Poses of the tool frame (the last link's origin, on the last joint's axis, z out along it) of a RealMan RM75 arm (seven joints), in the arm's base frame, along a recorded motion.
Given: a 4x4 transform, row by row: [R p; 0 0 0 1], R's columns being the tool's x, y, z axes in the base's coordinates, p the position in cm. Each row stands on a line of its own.
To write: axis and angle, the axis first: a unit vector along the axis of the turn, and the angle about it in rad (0 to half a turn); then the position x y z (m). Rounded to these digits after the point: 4 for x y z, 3 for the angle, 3 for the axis.
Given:
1:
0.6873 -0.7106 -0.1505 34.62
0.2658 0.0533 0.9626 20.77
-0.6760 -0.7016 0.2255 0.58
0 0 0 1
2:
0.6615 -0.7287 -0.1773 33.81
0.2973 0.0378 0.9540 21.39
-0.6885 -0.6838 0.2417 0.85
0 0 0 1
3:
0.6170 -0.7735 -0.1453 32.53
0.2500 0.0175 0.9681 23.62
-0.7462 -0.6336 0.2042 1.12
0 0 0 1
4:
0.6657 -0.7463 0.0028 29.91
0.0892 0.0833 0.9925 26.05
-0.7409 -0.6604 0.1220 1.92
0 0 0 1
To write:
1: -0.832 0.263 0.488 1.588 0.3462 0.2077 0.0058
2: -0.819 0.256 0.513 1.600 0.3381 0.2139 0.0085
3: -0.803 0.301 0.513 1.652 0.3253 0.2362 0.0112
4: -0.828 0.373 0.419 1.635 0.2991 0.2605 0.0192
